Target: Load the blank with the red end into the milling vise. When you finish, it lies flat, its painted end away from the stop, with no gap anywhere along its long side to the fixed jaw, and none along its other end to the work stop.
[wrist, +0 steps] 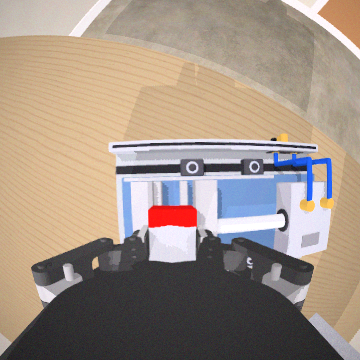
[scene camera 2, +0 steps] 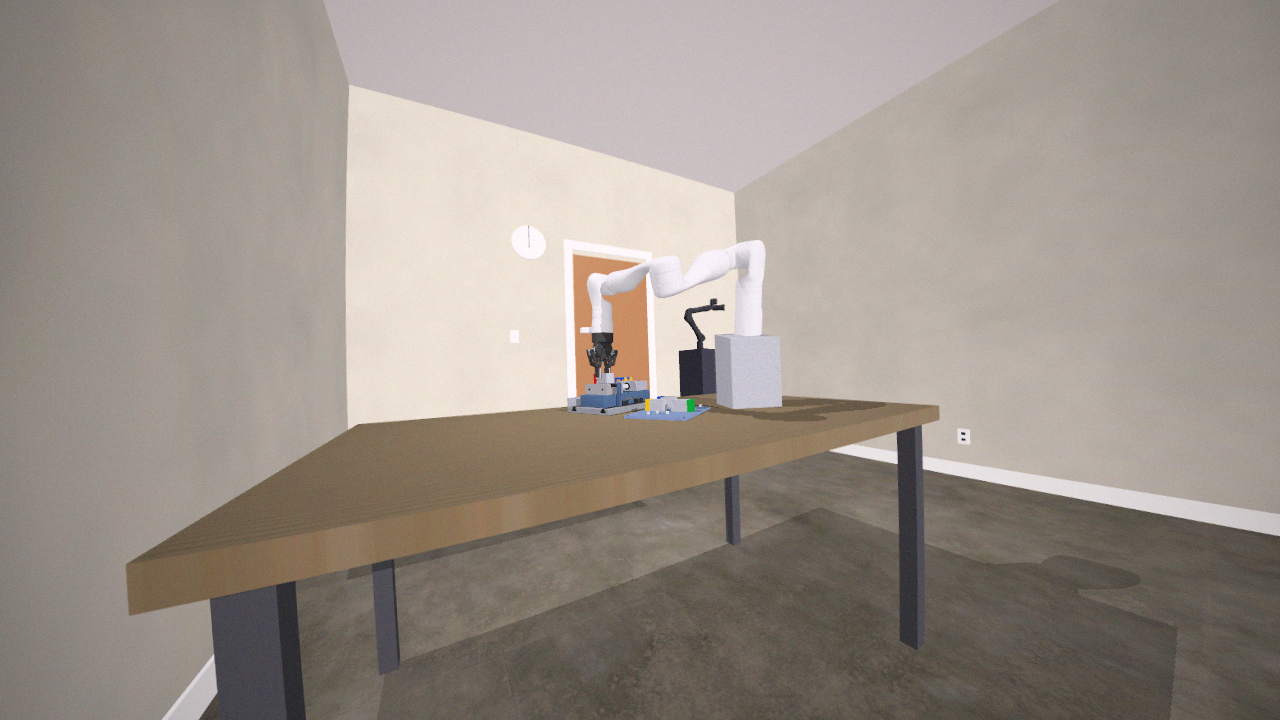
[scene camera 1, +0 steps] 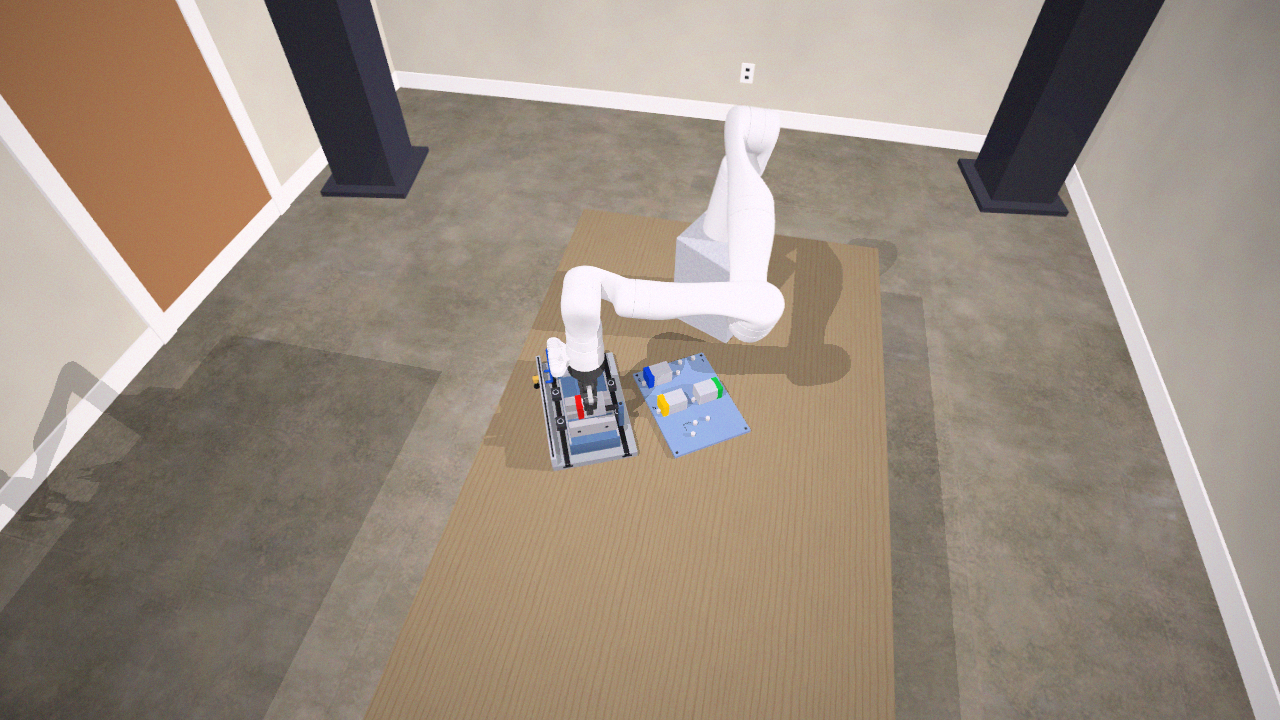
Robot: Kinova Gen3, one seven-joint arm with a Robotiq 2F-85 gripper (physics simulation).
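The blank with the red end (scene camera 1: pixel 579 406) (scene camera 2: pixel 595 378) (wrist: pixel 172 242) is level between my fingers, over the jaw opening of the milling vise (scene camera 1: pixel 595 459) (wrist: pixel 215 145). Its painted end faces away from the tray side. My gripper (scene camera 1: pixel 589 408) (scene camera 2: pixel 605 372) (wrist: pixel 172 234) is shut on it. In the wrist view the fixed jaw (wrist: pixel 140 200) (scene camera 1: pixel 592 428) is left of it and the moving jaw (wrist: pixel 206 200) right. The blank shows above the jaw tops in scene camera 2; its underside is hidden. The work stop and the blank's other end are hidden in the wrist view.
A blue tray (scene camera 1: pixel 711 438) (scene camera 2: pixel 640 416) beside the vise holds blanks with blue (scene camera 1: pixel 657 374), yellow (scene camera 1: pixel 672 402) and green (scene camera 1: pixel 708 390) ends, and white pegs. Blue pipes (wrist: pixel 310 182) stand by the vise's cylinder block (wrist: pixel 300 230). Clamps (wrist: pixel 192 167) (wrist: pixel 254 166) line one rail.
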